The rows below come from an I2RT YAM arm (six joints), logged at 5 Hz.
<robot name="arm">
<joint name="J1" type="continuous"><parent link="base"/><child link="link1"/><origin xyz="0.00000 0.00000 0.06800" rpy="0.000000 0.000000 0.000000"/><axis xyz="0 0 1"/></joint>
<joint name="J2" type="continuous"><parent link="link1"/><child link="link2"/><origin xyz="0.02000 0.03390 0.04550" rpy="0.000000 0.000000 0.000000"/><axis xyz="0 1 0"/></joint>
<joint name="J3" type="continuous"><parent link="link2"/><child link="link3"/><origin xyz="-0.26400 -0.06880 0.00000" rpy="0.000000 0.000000 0.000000"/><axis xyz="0 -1 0"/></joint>
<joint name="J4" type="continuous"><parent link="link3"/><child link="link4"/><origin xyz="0.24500 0.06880 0.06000" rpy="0.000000 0.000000 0.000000"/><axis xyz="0 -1 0"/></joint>
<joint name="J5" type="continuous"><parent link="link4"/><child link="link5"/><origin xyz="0.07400 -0.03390 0.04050" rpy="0.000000 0.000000 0.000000"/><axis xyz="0 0 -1"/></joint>
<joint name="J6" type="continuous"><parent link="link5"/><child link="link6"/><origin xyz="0.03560 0.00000 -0.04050" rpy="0.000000 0.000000 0.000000"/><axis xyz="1 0 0"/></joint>
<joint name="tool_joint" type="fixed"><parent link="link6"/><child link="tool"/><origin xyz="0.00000 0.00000 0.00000" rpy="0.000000 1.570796 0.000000"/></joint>
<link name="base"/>
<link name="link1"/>
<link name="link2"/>
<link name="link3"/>
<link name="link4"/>
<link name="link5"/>
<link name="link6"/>
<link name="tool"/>
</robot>
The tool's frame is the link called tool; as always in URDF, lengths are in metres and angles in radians. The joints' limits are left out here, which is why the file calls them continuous.
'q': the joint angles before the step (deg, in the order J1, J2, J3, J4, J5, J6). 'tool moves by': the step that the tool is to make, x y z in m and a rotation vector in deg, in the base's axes. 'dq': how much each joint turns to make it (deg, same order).
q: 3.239 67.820 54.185 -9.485 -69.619 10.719
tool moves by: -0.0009 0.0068 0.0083 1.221 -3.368 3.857
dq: 1.434 -0.015 0.627 2.906 -2.615 0.110
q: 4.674 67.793 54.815 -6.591 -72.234 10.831
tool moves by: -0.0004 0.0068 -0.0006 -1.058 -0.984 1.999
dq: 1.541 0.654 1.196 -3.519 -0.015 -4.048
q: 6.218 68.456 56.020 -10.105 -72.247 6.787
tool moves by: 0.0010 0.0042 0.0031 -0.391 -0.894 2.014
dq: 0.878 0.886 1.844 -3.018 -0.845 -3.040
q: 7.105 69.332 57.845 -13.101 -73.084 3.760
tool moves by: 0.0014 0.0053 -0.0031 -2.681 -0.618 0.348
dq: 1.216 1.391 2.110 -6.731 2.042 -6.582
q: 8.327 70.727 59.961 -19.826 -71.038 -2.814
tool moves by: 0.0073 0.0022 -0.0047 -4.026 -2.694 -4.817
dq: 0.592 1.055 0.201 0.490 6.892 -2.621
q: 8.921 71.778 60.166 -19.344 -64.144 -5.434
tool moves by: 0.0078 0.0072 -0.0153 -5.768 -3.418 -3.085
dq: 1.698 1.908 -0.918 0.351 7.391 -5.583
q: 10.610 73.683 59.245 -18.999 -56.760 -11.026
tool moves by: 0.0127 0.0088 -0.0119 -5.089 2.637 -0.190
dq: 1.532 4.609 3.164 -5.728 4.067 -4.384
